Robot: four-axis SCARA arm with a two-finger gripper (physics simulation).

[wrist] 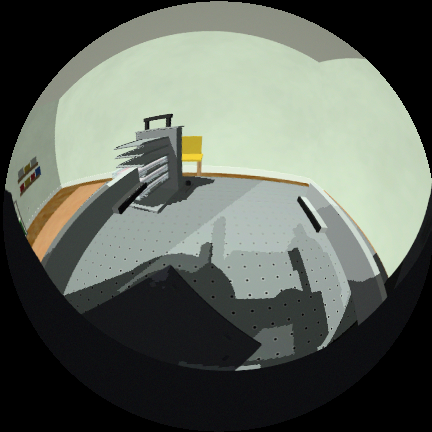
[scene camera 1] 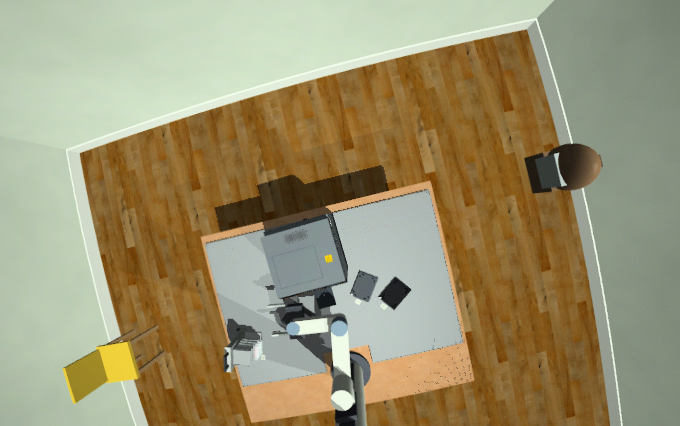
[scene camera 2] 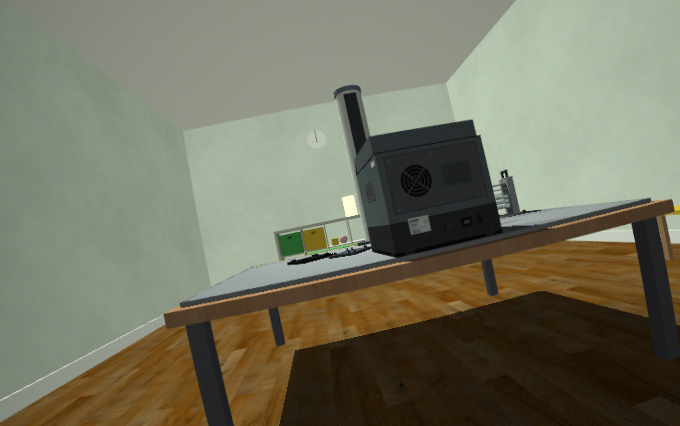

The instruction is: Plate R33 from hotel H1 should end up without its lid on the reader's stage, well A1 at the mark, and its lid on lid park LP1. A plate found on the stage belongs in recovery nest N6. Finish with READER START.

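Places are measured from the arm's base along level axes (x ahead, y left, z up), in millimetres.
Pixels of known places: gripper, fingertip midpoint: (wrist: pixel 222 178) (scene camera 1: pixel 270 320); arm's base at its link origin: (scene camera 1: pixel 350 370).
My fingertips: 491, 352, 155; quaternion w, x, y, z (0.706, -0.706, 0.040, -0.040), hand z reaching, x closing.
Note:
For each thing: its top centre in the pictures, then the offset to it from my fingertips, as dx, dy, dz. "spot": a spot on its surface instead.
- reader at its top centre: (scene camera 2: pixel 407 141) (scene camera 1: pixel 302 259) +331, -322, +207
- black block at its top centre: (wrist: pixel 135 349) (scene camera 1: pixel 297 321) -68, -127, -72
- grey pad at a spot on its surface: (scene camera 1: pixel 363 286) spot: +31, -556, -132
- black pad at a spot on its surface: (scene camera 1: pixel 395 292) spot: -48, -735, -130
My gripper (scene camera 1: pixel 276 319) (wrist: pixel 222 178) is open, with nothing between its fingers. It hangs over the table on the hotel's side of the arm, facing the hotel (scene camera 1: pixel 241 357) (scene camera 2: pixel 510 195) (wrist: pixel 176 155), which stands apart from the fingers. Pale plates (wrist: pixel 159 172) lie in the hotel's lower slots; their labels are unreadable, so R33 cannot be told. The reader (scene camera 1: pixel 296 268) (scene camera 2: pixel 431 220) stands at the table's back edge. Its dark stage (scene camera 1: pixel 325 299) shows at its front; no plate can be made out there. Which place is LP1 or N6 cannot be told.
A black block (wrist: pixel 165 315) lies below the gripper in the wrist view. A grey pad (scene camera 1: pixel 363 286) and a black pad (scene camera 1: pixel 395 292) lie on the table (scene camera 1: pixel 421 371) (scene camera 2: pixel 301 289) to the right of the reader. A yellow chair (scene camera 1: pixel 117 361) (wrist: pixel 192 146) stands beyond the hotel.

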